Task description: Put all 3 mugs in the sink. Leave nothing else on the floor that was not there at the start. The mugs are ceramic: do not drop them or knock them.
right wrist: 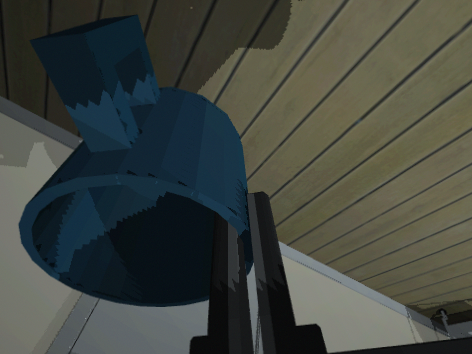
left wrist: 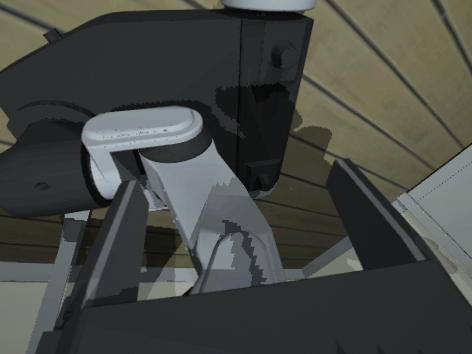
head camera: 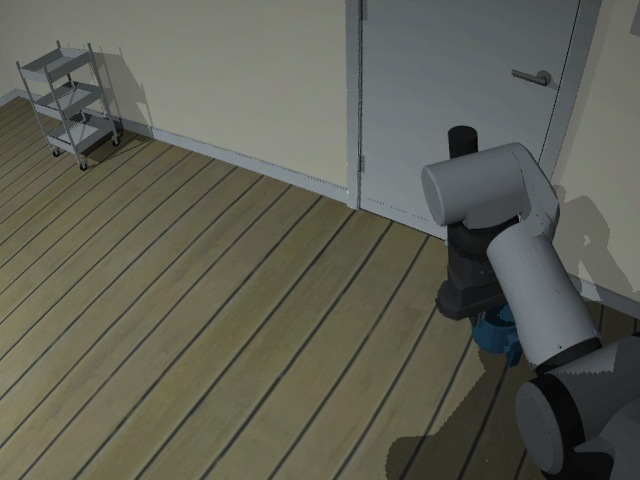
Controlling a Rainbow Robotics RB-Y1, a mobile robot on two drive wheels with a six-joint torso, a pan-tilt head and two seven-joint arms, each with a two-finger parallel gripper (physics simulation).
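Frame: origin at the robot's base, x ahead, y left, z up, level; metres.
Seen in the pictures: left gripper, fingertip midpoint: [left wrist: 239, 181]; right gripper, fingertip midpoint: [right wrist: 243, 207] [head camera: 477, 320].
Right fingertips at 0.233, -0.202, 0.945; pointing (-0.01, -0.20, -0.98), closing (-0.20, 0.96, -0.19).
A point is followed by its place in that frame, as x, y, z.
A blue mug [head camera: 493, 335] @[0.203, -0.222, 0.947] [right wrist: 170, 135] @[0.199, -0.232, 0.943] hangs from my right gripper [right wrist: 243, 207] @[0.233, -0.202, 0.945], which is shut on its wall near the rim, one finger inside the mug and one outside. The handle points away from the fingers. In the head camera the mug shows below the dark gripper body, partly hidden by the forearm, above the floor. My left gripper [left wrist: 239, 181] @[-0.180, 0.218, 0.573] is open, with no object between its fingers; parts of the robot's own body show beyond them. The sink and the other two mugs do not show in these views.
A grey three-tier cart [head camera: 54, 105] @[2.256, 1.899, 0.398] stands by the wall at the far left. A closed grey door [head camera: 413, 103] @[1.428, -0.300, 0.658] with a lever handle [head camera: 529, 76] @[1.173, -0.647, 0.929] is behind the right arm. Wooden floor [head camera: 232, 310] @[0.936, 0.437, 0.000] stretches to the baseboard [head camera: 248, 164] @[1.889, 0.491, 0.038].
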